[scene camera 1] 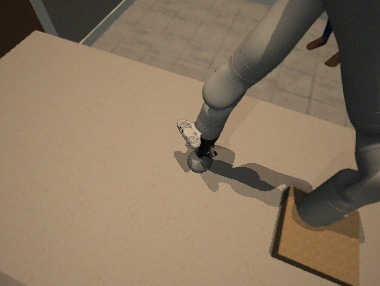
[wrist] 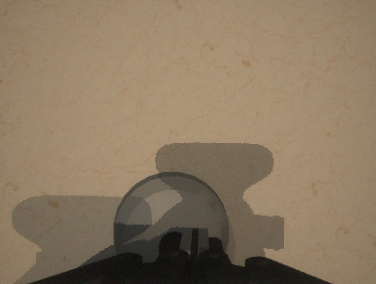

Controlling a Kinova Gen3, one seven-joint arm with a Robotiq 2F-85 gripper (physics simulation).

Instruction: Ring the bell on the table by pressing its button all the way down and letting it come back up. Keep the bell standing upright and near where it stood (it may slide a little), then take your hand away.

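Where they show: gripper, between the fingertips: (scene camera 1: 197,151) (wrist: 195,245); arm's base, origin of its link: (scene camera 1: 312,211).
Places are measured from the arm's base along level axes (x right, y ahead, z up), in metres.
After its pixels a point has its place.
The bell (scene camera 1: 199,164) {x 0.041, y 0.368, z -0.012 m} (wrist: 150,200) {x 0.038, y 0.379, z -0.013 m}, a grey glossy dome, stands upright on the table (scene camera 1: 100,150) {x -0.008, y 0.720, z -0.049 m} (wrist: 90,75) {x -0.062, y 0.400, z -0.049 m}. My gripper (scene camera 1: 201,154) {x 0.072, y 0.386, z 0.013 m} (wrist: 195,245) {x 0.072, y 0.386, z 0.013 m} is shut with nothing between its fingers. In the scene view its fingertips are right at the top of the bell, overlapping the dome's upper edge. In the wrist view the dark fingers cover the lower part of the dome. The button cannot be made out apart from the dark fingers, so neither contact with it nor how far it is pressed can be told.
The arm's base stands on a wooden board (scene camera 1: 320,255) {x -0.118, y -0.029, z 0.004 m} at the lower right of the scene view. The table's far edge runs behind the bell, with tiled floor (scene camera 1: 165,35) beyond. A person's feet (scene camera 1: 324,52) show at the upper right. Arm shadows lie around the bell.
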